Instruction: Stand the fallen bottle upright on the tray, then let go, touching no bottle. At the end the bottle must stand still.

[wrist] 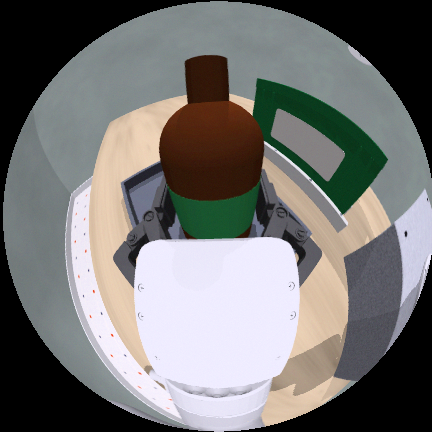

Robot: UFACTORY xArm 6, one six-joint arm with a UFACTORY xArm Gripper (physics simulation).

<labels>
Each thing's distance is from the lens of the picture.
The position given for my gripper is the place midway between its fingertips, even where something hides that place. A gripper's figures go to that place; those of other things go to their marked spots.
my gripper (214, 179): 14 cm
brown bottle (211, 149): 7 cm
rail (312, 190): 28 cm
grey panel (323, 155): 26 cm
The marked spots on the rail and the brown bottle are 23 cm apart.
</labels>
